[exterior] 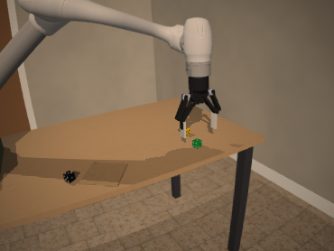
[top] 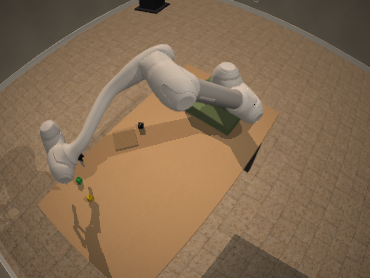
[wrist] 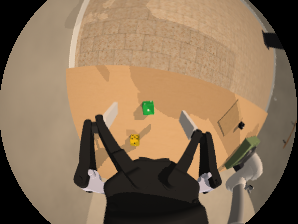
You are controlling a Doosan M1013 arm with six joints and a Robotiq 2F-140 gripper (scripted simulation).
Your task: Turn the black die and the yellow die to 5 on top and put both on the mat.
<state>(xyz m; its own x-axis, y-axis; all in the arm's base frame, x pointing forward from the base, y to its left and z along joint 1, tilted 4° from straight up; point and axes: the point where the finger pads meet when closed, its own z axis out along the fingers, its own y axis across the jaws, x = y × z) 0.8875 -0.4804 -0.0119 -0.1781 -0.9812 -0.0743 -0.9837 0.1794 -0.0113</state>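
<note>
Right now the black die is 50 cm behind my hand, 14 cm to the left of it and 6 cm below it. Also, from my hand: mat 38 cm behind, 9 cm to the left, 8 cm below; then green die 6 cm below, 2 cm to the left; then yellow die 14 cm to the left, 6 cm below, 5 cm ahead.
</note>
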